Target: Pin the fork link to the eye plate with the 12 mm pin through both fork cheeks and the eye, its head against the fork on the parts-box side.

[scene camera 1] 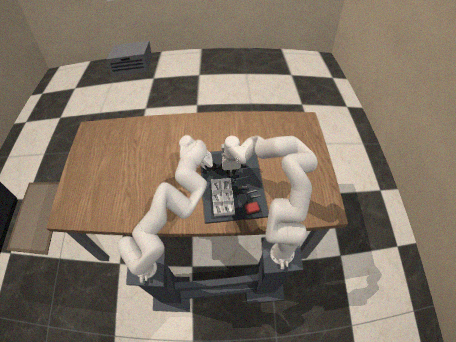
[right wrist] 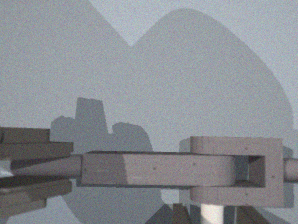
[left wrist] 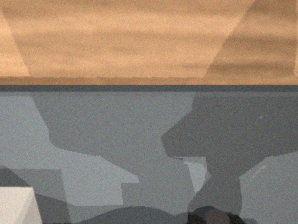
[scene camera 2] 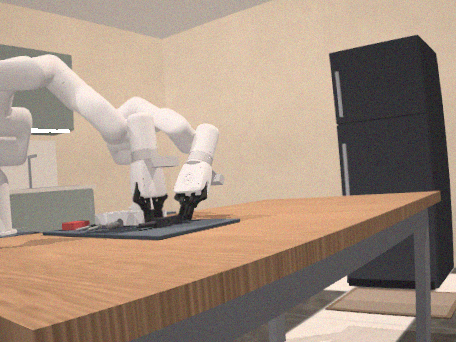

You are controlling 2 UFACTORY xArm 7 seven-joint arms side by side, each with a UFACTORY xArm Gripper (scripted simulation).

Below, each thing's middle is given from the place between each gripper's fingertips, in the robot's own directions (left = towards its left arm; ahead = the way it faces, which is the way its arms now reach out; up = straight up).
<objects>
Now: the dark mat (scene camera 1: 250, 176) 6 cm behind my right hand and 3 cm below it. Round my right hand: eye plate (right wrist: 95, 167) 4 cm ahead, 4 cm to the left, 2 cm below.
Now: the eye plate 60 mm to the right of my left hand (scene camera 2: 184, 218) and 20 mm below it. Round my left hand: dark mat: 100 mm to the right, 100 mm behind, 30 mm below.
</objects>
